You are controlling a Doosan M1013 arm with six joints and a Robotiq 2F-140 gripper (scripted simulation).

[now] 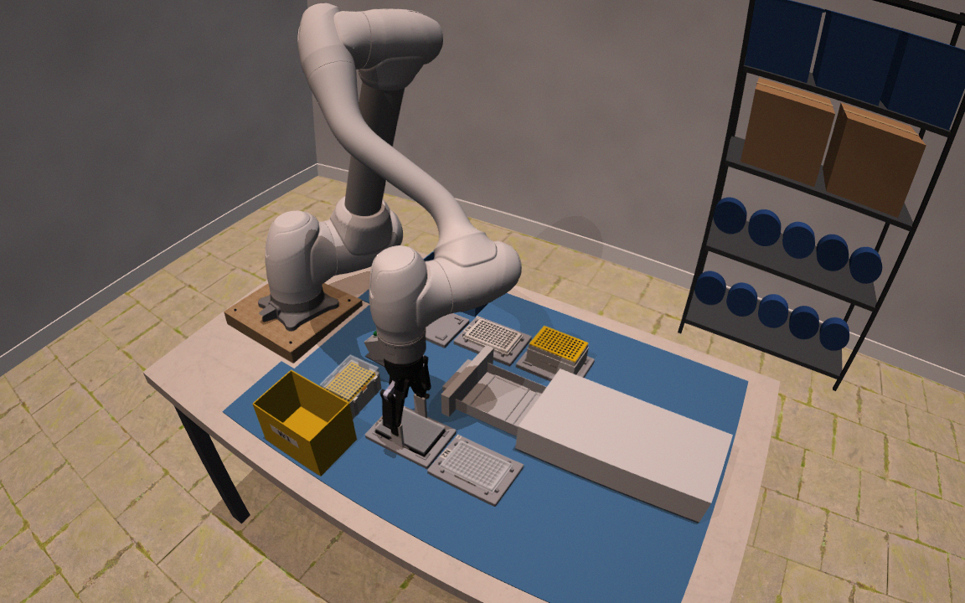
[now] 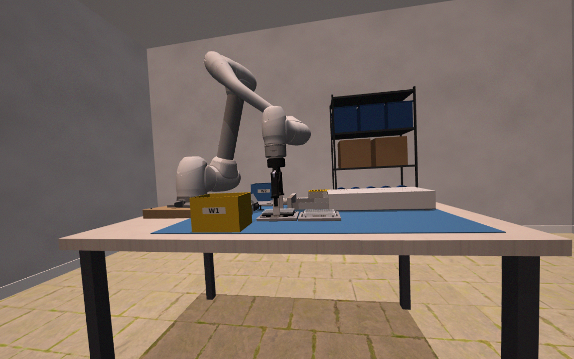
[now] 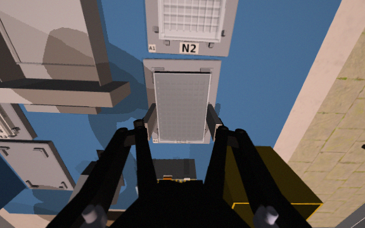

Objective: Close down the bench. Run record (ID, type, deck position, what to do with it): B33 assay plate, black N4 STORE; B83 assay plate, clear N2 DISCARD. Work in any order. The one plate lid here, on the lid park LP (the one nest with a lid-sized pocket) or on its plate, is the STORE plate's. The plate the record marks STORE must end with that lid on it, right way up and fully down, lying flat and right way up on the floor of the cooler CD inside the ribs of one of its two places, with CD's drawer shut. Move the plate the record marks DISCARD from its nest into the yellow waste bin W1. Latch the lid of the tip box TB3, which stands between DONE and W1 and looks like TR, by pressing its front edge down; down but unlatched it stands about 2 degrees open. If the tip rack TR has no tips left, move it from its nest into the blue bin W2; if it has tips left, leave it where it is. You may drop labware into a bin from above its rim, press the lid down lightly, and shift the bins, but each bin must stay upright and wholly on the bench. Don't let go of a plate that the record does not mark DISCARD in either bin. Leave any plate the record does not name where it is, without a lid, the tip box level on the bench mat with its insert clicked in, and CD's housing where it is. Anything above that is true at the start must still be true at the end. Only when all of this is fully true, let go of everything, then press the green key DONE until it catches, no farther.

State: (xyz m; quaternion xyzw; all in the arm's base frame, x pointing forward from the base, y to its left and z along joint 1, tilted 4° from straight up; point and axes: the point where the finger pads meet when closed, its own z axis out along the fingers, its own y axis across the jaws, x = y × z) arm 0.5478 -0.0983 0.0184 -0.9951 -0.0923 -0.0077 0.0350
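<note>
The clear plate lid is 2 cm below my hand. From my hand the other things lie so: nest N4: 4 cm below; nest N2: 17 cm ahead, 4 cm below, 2 cm to the left; black plate: 3 cm below.
</note>
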